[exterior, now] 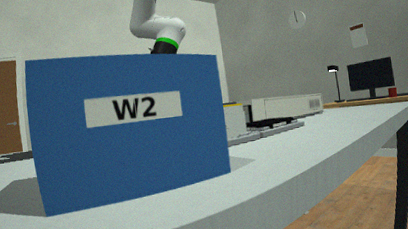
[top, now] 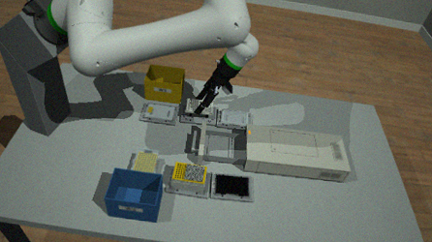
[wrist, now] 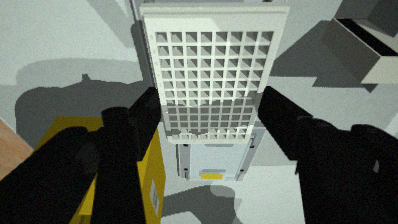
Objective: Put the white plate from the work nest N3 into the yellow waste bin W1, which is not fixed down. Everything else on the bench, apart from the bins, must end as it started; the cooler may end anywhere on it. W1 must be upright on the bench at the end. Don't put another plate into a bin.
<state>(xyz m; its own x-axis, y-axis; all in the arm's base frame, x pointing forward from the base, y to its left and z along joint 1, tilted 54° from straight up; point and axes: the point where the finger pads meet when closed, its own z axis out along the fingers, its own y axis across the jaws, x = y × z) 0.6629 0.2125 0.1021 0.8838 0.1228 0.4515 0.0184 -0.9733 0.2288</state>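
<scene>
The yellow waste bin W1 lies 19 cm behind my hand, 13 cm to the left of it and 4 cm below it. Round my hand: drawer 13 cm ahead, 20 cm to the right, 4 cm below; then white plate 2 cm below; then beige instrument box 28 cm ahead, 20 cm to the right, 4 cm below.
</scene>
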